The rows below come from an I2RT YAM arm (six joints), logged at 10 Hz.
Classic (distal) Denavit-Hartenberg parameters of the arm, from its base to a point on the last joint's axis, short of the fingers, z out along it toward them. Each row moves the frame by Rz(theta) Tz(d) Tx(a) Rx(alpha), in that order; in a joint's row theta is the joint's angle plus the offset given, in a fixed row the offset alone. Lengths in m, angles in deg.
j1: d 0.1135  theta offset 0  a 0.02  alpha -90
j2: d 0  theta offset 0  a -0.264  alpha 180
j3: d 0  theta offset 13.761  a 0.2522  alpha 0
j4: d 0  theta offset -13.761  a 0.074  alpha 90
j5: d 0  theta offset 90  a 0  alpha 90
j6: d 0.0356  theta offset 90  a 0  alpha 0
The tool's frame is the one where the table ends.
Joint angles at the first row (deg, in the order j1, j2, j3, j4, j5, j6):
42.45, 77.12, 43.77, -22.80, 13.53, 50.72
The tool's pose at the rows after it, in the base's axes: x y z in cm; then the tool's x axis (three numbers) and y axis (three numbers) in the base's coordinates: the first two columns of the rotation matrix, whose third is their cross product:
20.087 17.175 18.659 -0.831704 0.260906 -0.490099 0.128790 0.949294 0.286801
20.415 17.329 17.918 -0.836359 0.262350 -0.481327 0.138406 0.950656 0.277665
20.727 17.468 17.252 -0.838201 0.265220 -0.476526 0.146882 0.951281 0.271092
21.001 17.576 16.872 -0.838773 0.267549 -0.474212 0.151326 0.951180 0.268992
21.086 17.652 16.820 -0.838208 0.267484 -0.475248 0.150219 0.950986 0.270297
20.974 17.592 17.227 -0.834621 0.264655 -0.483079 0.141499 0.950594 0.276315
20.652 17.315 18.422 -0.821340 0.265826 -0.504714 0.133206 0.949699 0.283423
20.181 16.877 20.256 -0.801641 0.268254 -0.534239 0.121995 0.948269 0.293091
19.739 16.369 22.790 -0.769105 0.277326 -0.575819 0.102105 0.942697 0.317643
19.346 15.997 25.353 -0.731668 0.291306 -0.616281 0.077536 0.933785 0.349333
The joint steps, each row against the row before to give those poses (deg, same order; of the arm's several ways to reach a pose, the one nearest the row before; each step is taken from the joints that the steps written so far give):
-0.11, 2.54, 0.08, 0.76, 0.01, 0.04
-0.24, 1.82, -0.12, 1.05, -0.08, 0.20
-0.22, 1.65, -0.14, 1.20, 0.05, 0.17
-0.22, 1.13, 0.08, 0.84, -0.05, 0.02
0.00, 0.29, 0.10, 0.32, -0.01, -0.04
0.07, -0.94, 0.02, -0.24, 0.04, -0.36
0.11, -2.62, 0.39, -1.62, 0.79, -0.42
0.12, -3.71, 1.00, -2.72, 1.09, -0.62
-0.04, -4.29, 1.90, -2.65, 1.10, -1.03
0.10, -3.52, 2.41, -1.85, 0.92, -0.95

